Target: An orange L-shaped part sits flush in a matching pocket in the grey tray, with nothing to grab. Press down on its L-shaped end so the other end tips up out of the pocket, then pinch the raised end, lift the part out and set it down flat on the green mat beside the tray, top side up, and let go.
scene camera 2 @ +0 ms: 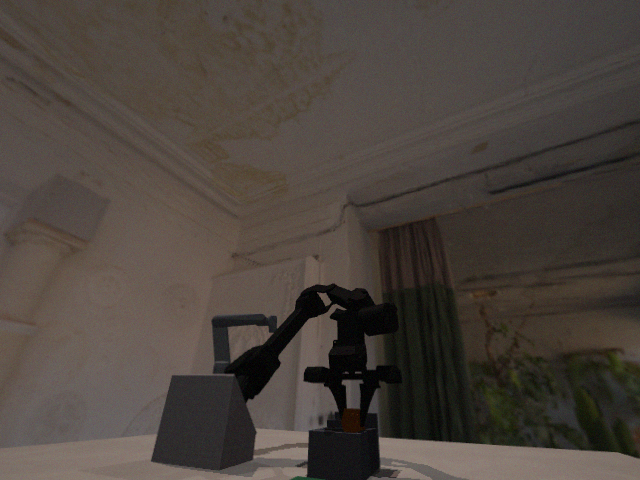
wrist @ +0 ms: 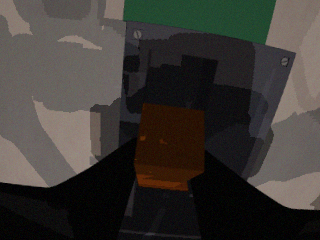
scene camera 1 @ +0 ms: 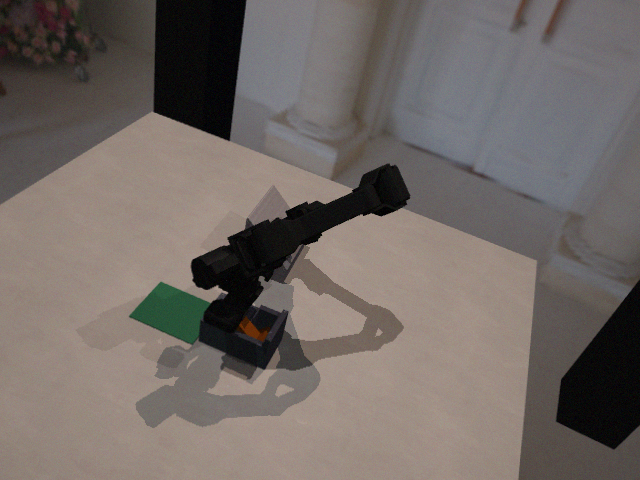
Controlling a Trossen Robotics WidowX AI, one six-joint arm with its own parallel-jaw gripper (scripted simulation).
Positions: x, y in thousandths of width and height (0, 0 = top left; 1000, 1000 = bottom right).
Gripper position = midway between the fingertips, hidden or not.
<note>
In view: the gripper (scene camera 2: 552, 889) and a green mat (scene camera 1: 265, 645).
The gripper is seen too in the wrist view (wrist: 517, 619) and in scene camera 1 (scene camera 1: 368, 670).
</note>
